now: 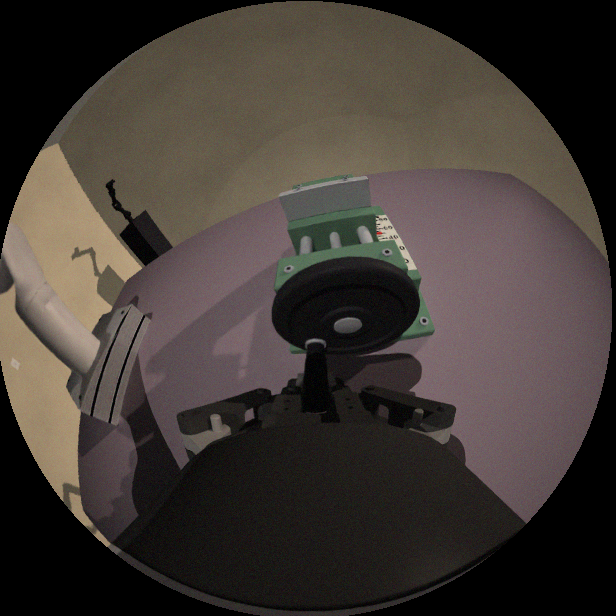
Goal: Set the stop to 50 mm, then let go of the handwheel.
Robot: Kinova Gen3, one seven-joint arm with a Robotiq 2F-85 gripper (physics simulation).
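A green slide fixture (350, 258) stands on the mauve table top. Its black handwheel (344, 304) faces me, with a grey hub in the middle. A black crank handle (314, 367) sticks out from the wheel's lower rim toward me. My gripper (314, 399) is shut on this handle, its fingers pressed on either side. Behind the wheel three pale rods (333, 238) run to a grey stop plate (324, 198). A white scale (395, 241) lies on the right side, with a red pointer (379, 229) near its far end; the numbers are too small to read surely.
A pale arm link (40, 304) and a grey striped part (114, 367) sit at the left. A black stand (143, 235) rises beyond the table's far left edge. The table's right side holds nothing but its curved edge.
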